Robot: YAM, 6 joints.
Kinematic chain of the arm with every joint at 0, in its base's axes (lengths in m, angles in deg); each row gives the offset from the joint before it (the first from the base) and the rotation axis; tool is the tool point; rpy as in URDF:
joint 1: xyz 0 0 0.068 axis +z
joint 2: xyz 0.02 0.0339 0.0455 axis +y
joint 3: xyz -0.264 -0.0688 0 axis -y
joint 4: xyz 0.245 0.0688 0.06 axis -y
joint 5: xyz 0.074 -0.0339 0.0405 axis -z
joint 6: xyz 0.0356 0 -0.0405 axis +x
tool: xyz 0 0 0 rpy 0 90 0
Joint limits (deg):
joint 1: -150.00..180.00
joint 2: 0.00..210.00
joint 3: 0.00..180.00
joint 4: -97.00..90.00
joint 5: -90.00..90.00
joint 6: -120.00..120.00
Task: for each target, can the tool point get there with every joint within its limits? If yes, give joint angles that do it. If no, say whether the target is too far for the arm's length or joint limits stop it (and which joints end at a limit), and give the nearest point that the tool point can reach.
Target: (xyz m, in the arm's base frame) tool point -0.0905 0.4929 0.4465
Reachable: yes | joints 103.51 132.55 132.54 54.11 49.74 -20.33
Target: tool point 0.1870 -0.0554 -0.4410
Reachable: no: joint limits stop it (at a limit: joint 2) | nearest point 0.1947 -0.0577 -0.3775 | short by 0.064 m
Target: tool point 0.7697 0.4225 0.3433
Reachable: no: too far | nearest point 0.5475 0.3005 0.2754 | short by 0.262 m
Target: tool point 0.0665 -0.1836 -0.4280
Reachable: no: joint limits stop it (at a limit: joint 2) | nearest point 0.0687 -0.1898 -0.3773 | short by 0.051 m
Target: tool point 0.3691 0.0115 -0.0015
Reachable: yes | joints 3.97 133.40 49.87 42.44 23.25 -11.28
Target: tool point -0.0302 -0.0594 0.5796
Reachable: yes | joints 40.34 34.65 80.59 39.12 46.28 91.63
